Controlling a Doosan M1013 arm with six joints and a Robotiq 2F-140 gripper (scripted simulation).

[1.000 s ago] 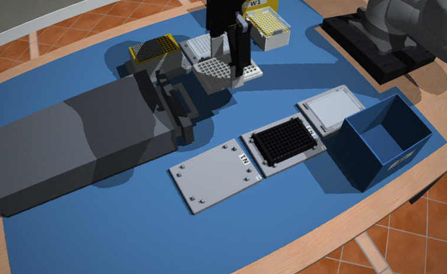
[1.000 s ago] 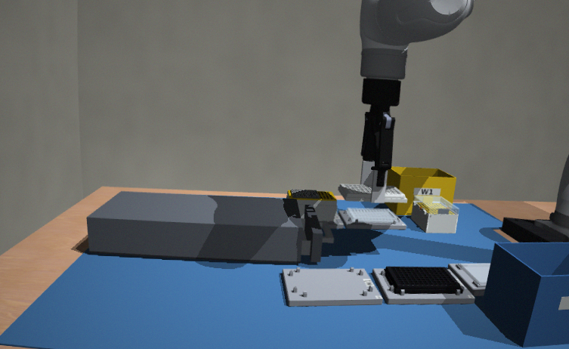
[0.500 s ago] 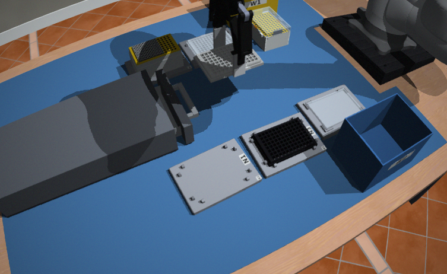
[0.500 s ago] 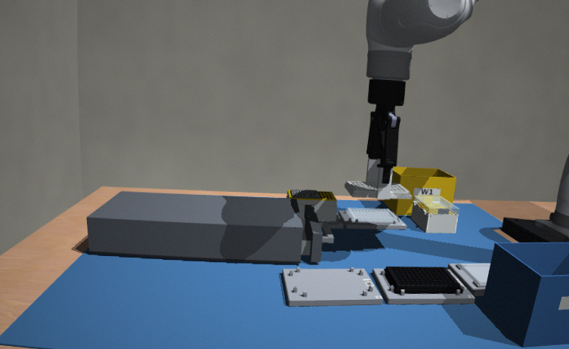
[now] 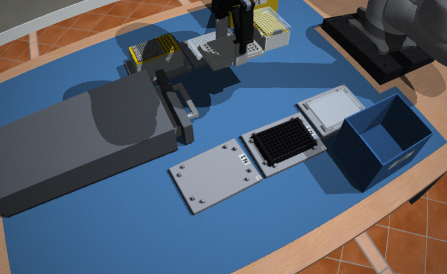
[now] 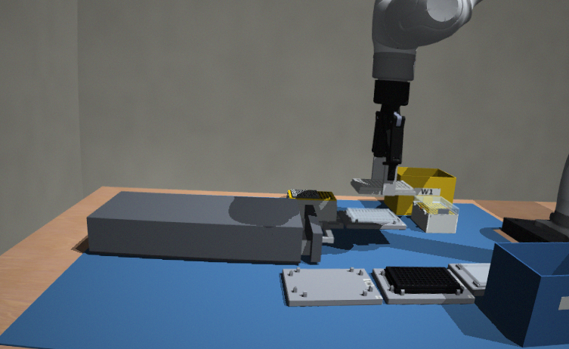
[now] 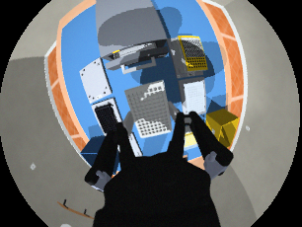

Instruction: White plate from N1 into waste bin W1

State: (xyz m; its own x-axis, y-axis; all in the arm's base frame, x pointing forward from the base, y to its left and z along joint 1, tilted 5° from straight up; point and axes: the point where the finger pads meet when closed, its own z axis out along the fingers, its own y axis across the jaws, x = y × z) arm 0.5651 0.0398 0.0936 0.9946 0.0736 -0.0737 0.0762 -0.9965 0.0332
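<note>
Right now my hand is 33 cm to the left of the yellow bin W1, 19 cm past it and 13 cm above it. Round my hand: white plate 2 cm below; then black plate 20 cm to the left, 15 cm below, 5 cm behind; then tip box 17 cm to the right, 14 cm ahead, 11 cm below.
</note>
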